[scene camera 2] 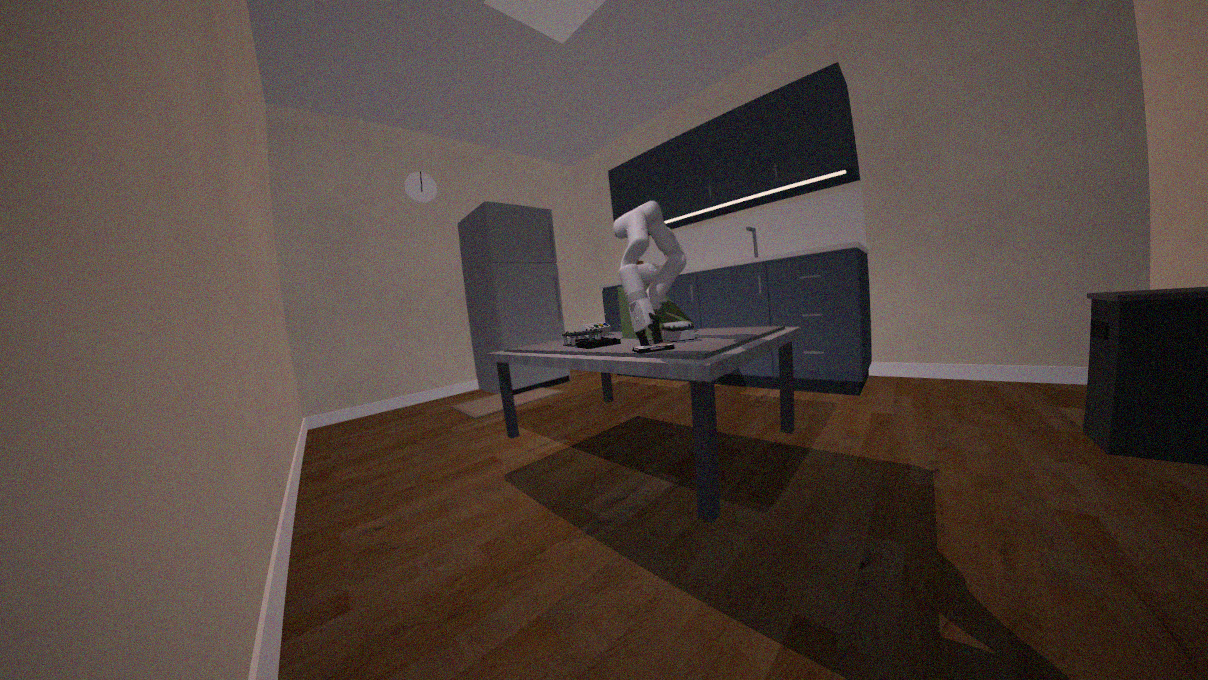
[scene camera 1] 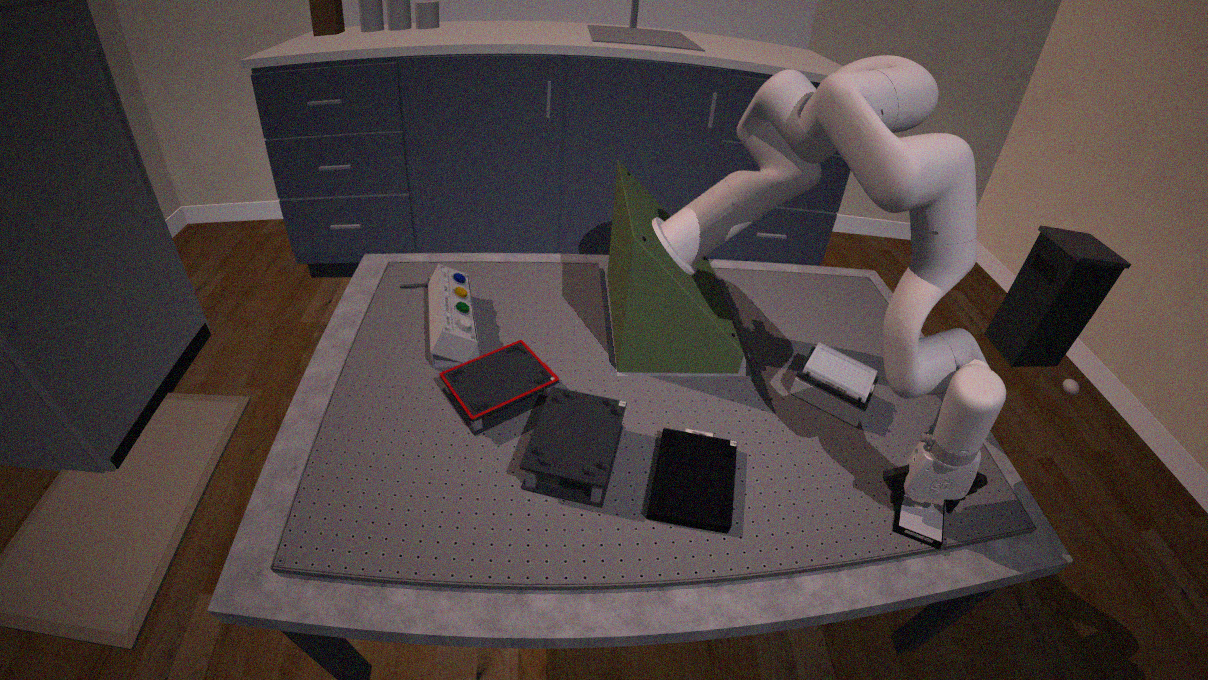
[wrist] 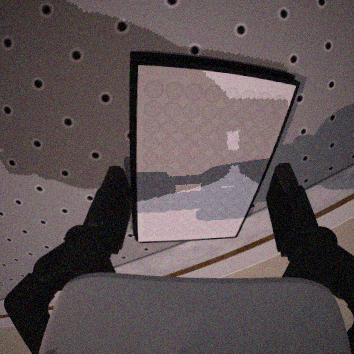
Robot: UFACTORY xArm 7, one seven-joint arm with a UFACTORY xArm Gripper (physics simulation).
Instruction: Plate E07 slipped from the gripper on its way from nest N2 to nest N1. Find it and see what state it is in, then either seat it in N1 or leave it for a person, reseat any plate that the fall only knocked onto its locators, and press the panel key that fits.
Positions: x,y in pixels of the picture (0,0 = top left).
A white plate with dark rim (scene camera 1: 920,519) is 93 cm from the lens. A white box with coloured buttons (scene camera 1: 453,336) is 95 cm from the lens. A white-topped shaker station (scene camera 1: 829,399) is 100 cm from the lens.
